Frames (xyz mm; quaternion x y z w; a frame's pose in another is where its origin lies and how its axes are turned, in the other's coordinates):
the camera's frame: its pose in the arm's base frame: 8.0 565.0 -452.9 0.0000 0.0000 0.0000 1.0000
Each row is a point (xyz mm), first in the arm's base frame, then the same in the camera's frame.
Working: the arm's base frame: its pose in the camera's frame: -8.0 -565.0 452.9 0.0000 0.0000 0.0000 1.0000

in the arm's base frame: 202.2 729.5 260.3
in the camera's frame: 194.2 164.5 713.2
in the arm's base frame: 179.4 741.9 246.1
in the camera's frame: 171.4 176.9 699.0
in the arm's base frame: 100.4 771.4 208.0
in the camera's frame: 92.4 206.4 660.9
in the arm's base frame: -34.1 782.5 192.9
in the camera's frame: -42.1 217.5 645.8
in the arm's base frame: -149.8 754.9 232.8
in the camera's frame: -157.8 189.9 685.7
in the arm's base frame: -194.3 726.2 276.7
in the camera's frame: -202.3 161.2 729.6
